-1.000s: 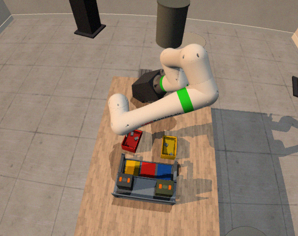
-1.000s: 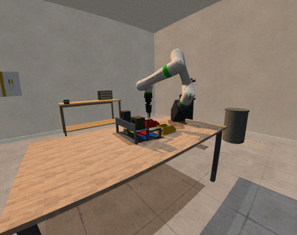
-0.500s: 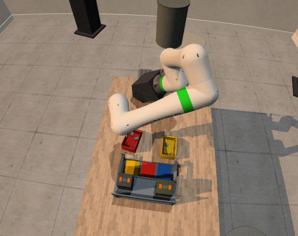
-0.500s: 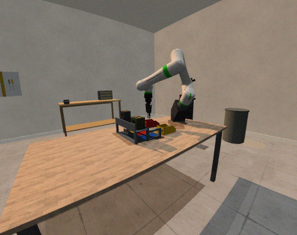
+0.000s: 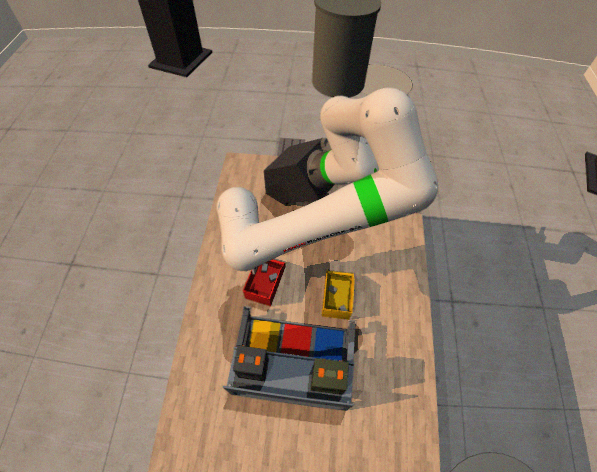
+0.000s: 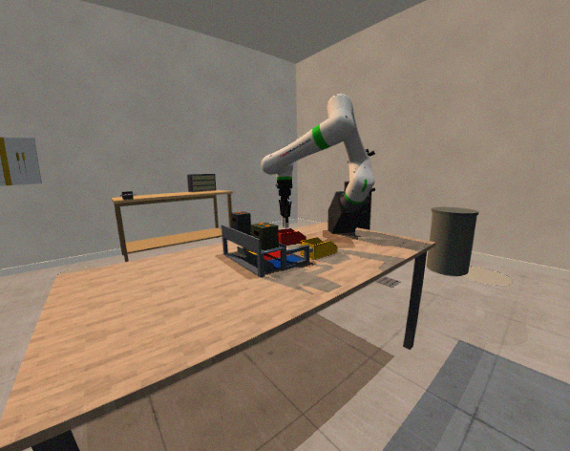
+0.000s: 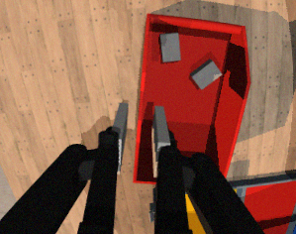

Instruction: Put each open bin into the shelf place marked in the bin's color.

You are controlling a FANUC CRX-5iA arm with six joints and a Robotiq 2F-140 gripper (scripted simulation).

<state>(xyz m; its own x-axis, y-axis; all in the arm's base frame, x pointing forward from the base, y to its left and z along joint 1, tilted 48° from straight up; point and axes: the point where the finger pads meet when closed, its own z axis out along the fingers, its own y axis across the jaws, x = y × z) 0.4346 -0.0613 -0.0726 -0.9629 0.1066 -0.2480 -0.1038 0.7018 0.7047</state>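
Now: the red bin 8 cm below my hand, 5 cm to the left of it and 1 cm behind it. The rest, counted from my hand: yellow bin (31 cm to the left, 8 cm below, 6 cm behind); then red mark (25 cm to the left, 18 cm ahead, 11 cm below); then yellow mark (22 cm ahead, 15 cm to the left, 11 cm below).
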